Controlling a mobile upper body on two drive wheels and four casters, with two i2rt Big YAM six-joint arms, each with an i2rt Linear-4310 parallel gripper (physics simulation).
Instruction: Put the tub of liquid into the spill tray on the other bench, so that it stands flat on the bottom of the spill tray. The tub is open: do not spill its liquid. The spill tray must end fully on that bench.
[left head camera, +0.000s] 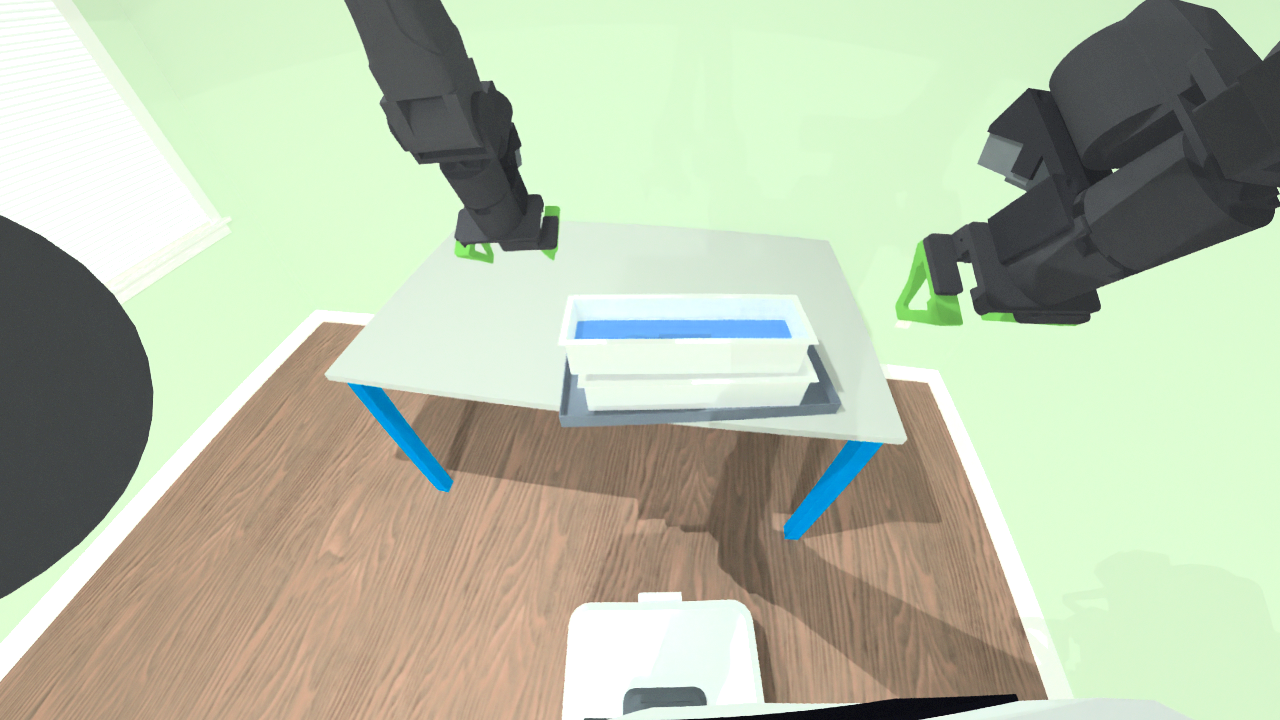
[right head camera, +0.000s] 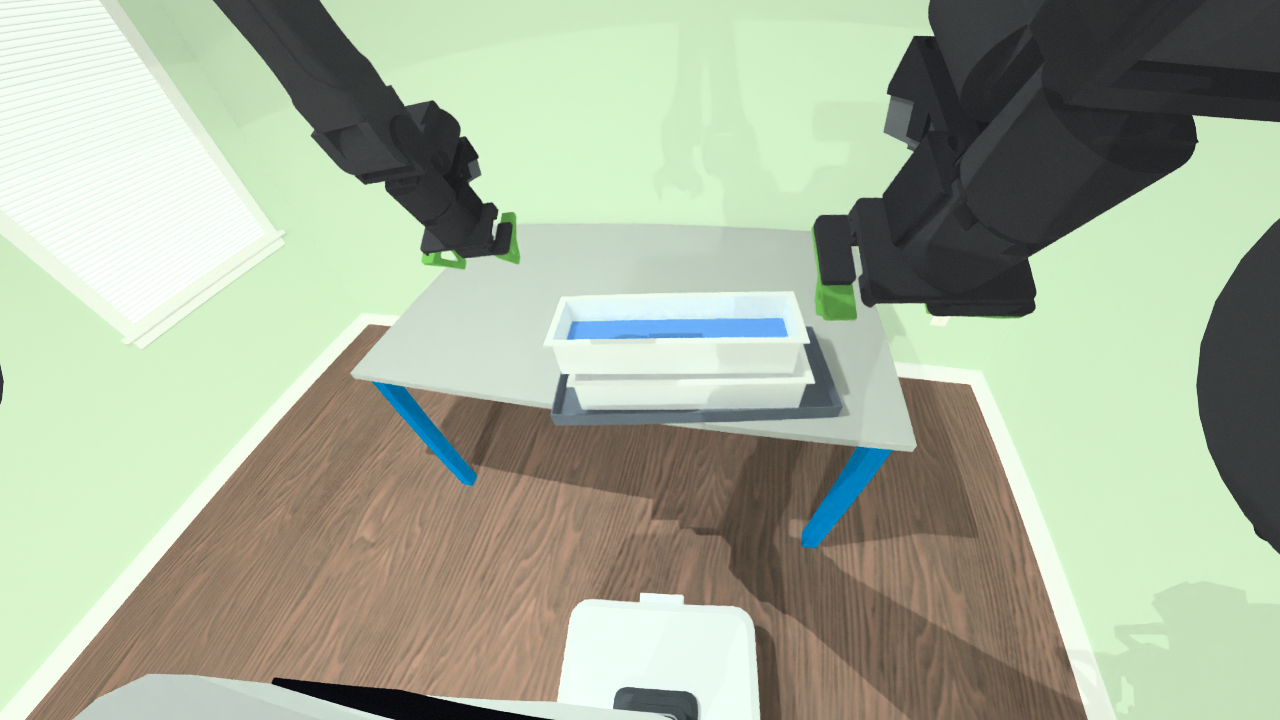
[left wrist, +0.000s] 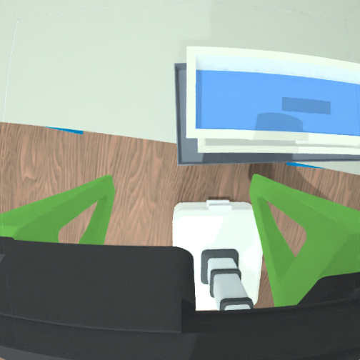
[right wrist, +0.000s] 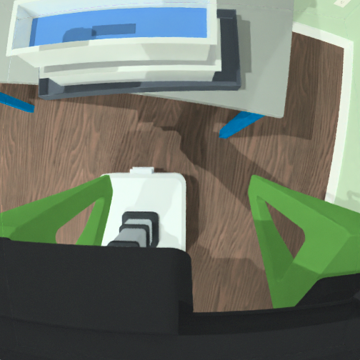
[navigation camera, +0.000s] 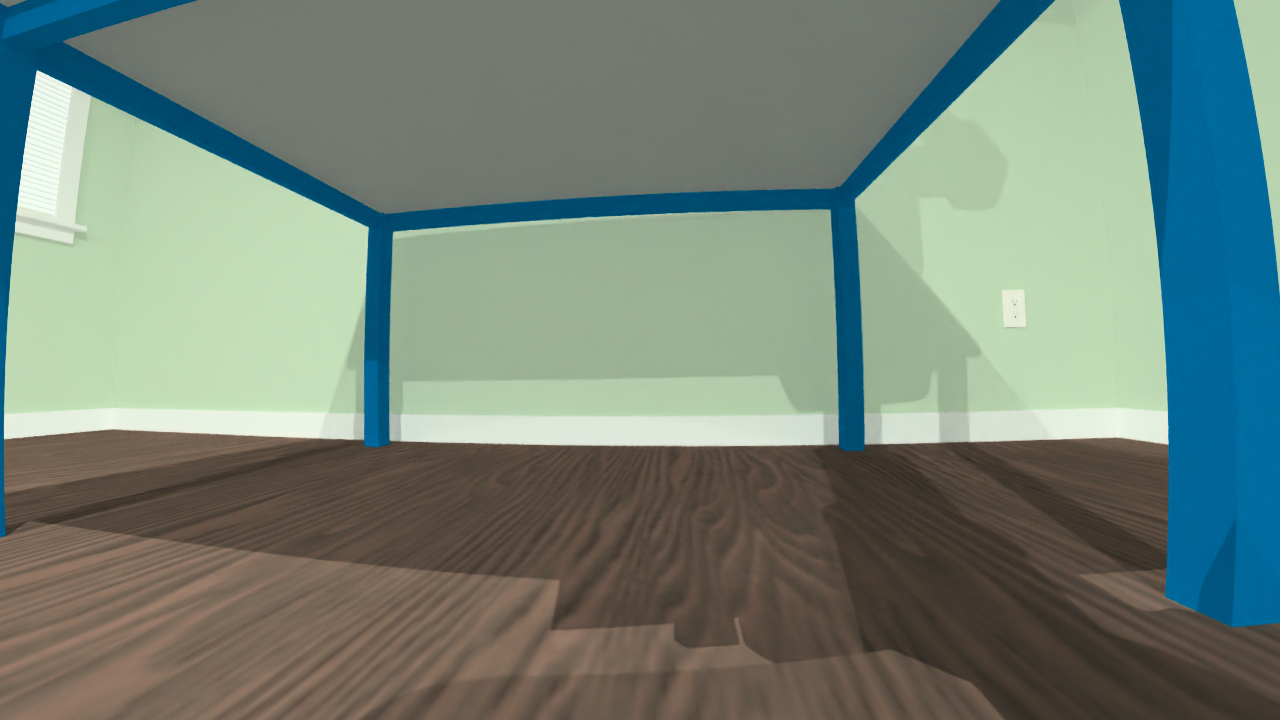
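Observation:
The open white tub (left head camera: 689, 358) (right head camera: 677, 358) (left wrist: 240, 95) (right wrist: 125, 52) holds blue liquid and looks level. Under it a narrower white body with its own rim (left head camera: 693, 394) (right head camera: 689, 394) (right wrist: 125, 75) stands inside the dark grey spill tray (left head camera: 825, 389) (right head camera: 827, 389) (left wrist: 187, 150) (right wrist: 231, 50); I cannot tell whether it is a separate container. The tray lies at the front edge of the grey bench (left head camera: 447, 331) (right head camera: 465, 331) (right wrist: 270, 65), its front left corner sticking out past it. My left gripper (left head camera: 512, 255) (right head camera: 480, 261) (left wrist: 181, 182) is open, left of the tub. My right gripper (left head camera: 971, 320) (right head camera: 904, 315) (right wrist: 180, 182) is open, right of it.
Blue bench legs (left head camera: 402, 438) (left head camera: 832, 492) (navigation camera: 1203, 358) stand at the front corners. My white base (left head camera: 662, 653) (right head camera: 657, 649) (left wrist: 190, 225) (right wrist: 167, 210) is in front of the bench. Green walls stand behind and beside it. A window with blinds (left head camera: 71, 134) (right head camera: 116, 152) is at the left.

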